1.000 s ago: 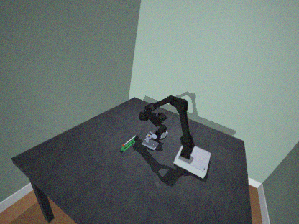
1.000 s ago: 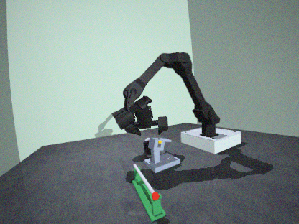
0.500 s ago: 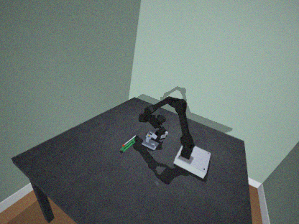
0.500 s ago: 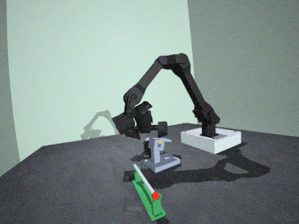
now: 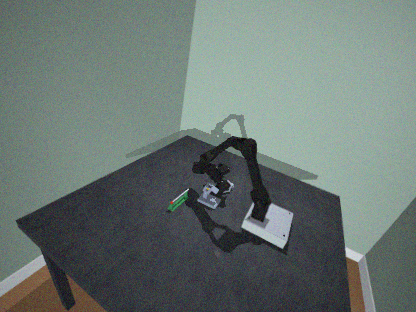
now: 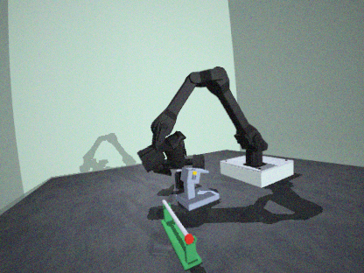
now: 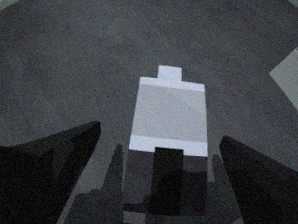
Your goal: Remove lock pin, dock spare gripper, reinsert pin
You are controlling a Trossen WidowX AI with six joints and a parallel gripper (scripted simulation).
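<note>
Now: gripper tip 10 mm past the spare gripper and 10 mm above it. From my gripper tip the other things lie so: pin rest (260 mm to the left, 160 mm ahead, 10 mm below); grey mount (150 mm to the left, 40 mm ahead, 10 mm above).
</note>
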